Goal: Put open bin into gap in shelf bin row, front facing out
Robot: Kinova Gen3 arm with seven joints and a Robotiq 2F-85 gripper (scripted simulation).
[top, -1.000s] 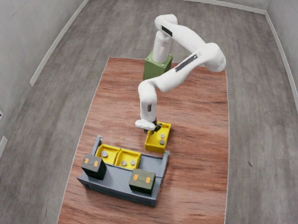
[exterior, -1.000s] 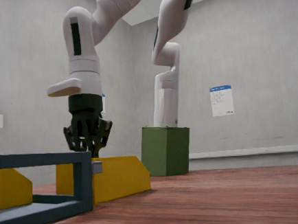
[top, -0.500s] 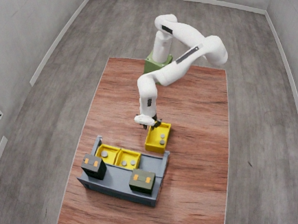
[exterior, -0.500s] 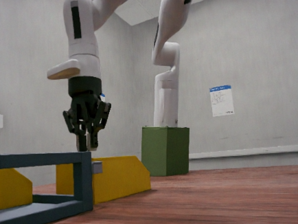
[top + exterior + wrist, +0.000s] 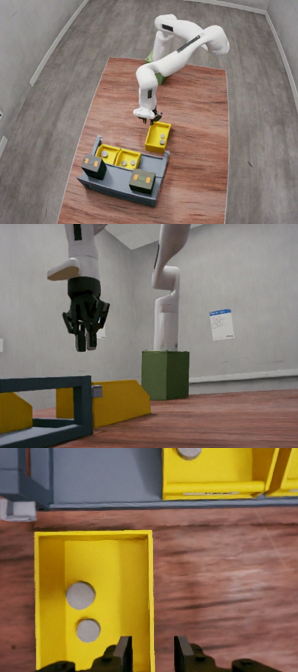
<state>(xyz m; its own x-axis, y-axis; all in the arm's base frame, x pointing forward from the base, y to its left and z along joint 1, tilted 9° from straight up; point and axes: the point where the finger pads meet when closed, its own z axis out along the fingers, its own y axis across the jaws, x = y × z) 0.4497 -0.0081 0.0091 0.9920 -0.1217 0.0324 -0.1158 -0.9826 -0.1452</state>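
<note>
Right now my hand is 30 mm short of the grey disc part, 70 mm to the right of it and 150 mm above it. From my hand the other things lie so: grey shelf 230 mm ahead, 90 mm to the right, 100 mm below.
</note>
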